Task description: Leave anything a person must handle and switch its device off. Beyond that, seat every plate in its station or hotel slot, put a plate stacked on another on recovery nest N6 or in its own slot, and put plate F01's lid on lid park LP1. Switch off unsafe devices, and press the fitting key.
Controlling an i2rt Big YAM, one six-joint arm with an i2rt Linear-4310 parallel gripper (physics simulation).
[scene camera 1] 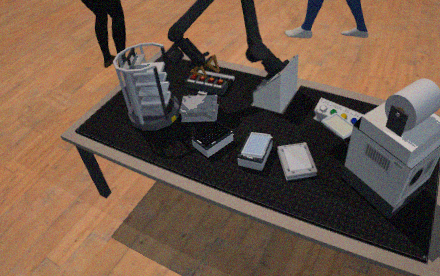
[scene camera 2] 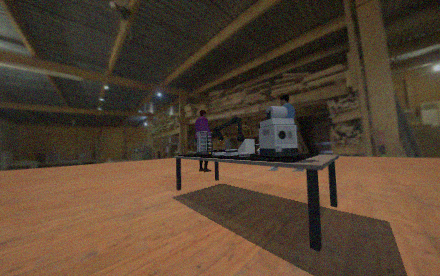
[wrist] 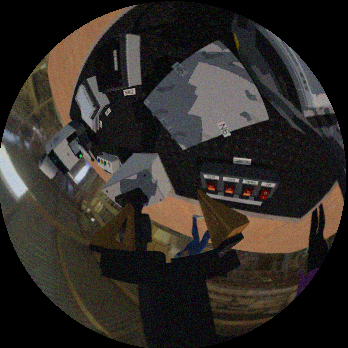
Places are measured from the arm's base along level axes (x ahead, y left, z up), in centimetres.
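Where they show: gripper, fingertip midpoint: [scene camera 1: 212, 74] [scene camera 2: 225, 142] [wrist: 163, 199]; arm's base, origin of the base link: [scene camera 1: 277, 71] [scene camera 2: 246, 143] [wrist: 131, 197].
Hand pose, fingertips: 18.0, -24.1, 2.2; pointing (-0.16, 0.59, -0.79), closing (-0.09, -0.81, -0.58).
Observation:
Things, the pixels of their top centre, and the offset from my fingertips, as dx, dy, dz. "*": a spot on its surface instead.
- Recovery nest N6, middle of its top: [wrist: 196, 101] [scene camera 1: 198, 100] +9.7, -2.9, -9.0
- dark plate, middle of its top: [wrist: 102, 66] [scene camera 1: 211, 131] +24.3, +13.6, -9.7
- pale blue plate, middle of its top: [scene camera 1: 256, 142] [wrist: 81, 103] +22.7, +33.4, -8.9
- device, surface spot: [scene camera 1: 251, 163] * +29.7, +34.9, -13.4
- pale cream plate, middle of its top: [scene camera 1: 339, 123] +3.0, +60.6, -4.1
- button panel, middle of its top: [scene camera 1: 341, 108] [wrist: 102, 166] -12.1, +57.3, -8.3
- round plate hotel, middle of its top: [scene camera 1: 139, 51] [scene camera 2: 204, 130] +19.6, -22.5, +18.0
- flat white station, surface spot: [scene camera 1: 297, 160] * +20.5, +50.2, -13.2
- large roll-topped machine, middle of its top: [scene camera 1: 415, 86] [wrist: 43, 172] [scene camera 2: 274, 107] +15.0, +84.0, +28.9
My gripper [scene camera 1: 205, 71] [wrist: 163, 199] is open and empty, above and beside the switch strip [scene camera 1: 200, 86] [wrist: 207, 172]. The strip has several red rocker switches; three glow orange, and the rightmost in the wrist view is plain red. Recovery nest N6 [scene camera 1: 201, 114] [wrist: 225, 100] is a grey block with no plate on it. A dark plate [scene camera 1: 213, 133] sits on a grey device [scene camera 1: 214, 147] [wrist: 133, 60]. A pale blue plate [scene camera 1: 257, 144] sits on another device [scene camera 1: 251, 163]. A pale cream plate [scene camera 1: 338, 126] lies by the button panel [scene camera 1: 324, 108] [wrist: 106, 162]. Plate names are unreadable.
The round plate hotel [scene camera 1: 162, 95] [scene camera 2: 203, 142] stands left of N6. A wedge-shaped grey block [scene camera 1: 277, 90] [scene camera 2: 247, 146] [wrist: 145, 172] stands at the arm's base. A flat white station [scene camera 1: 297, 160] lies front centre. A large roll-topped machine [scene camera 1: 376, 157] [scene camera 2: 270, 135] stands right. Two people stand beyond the table.

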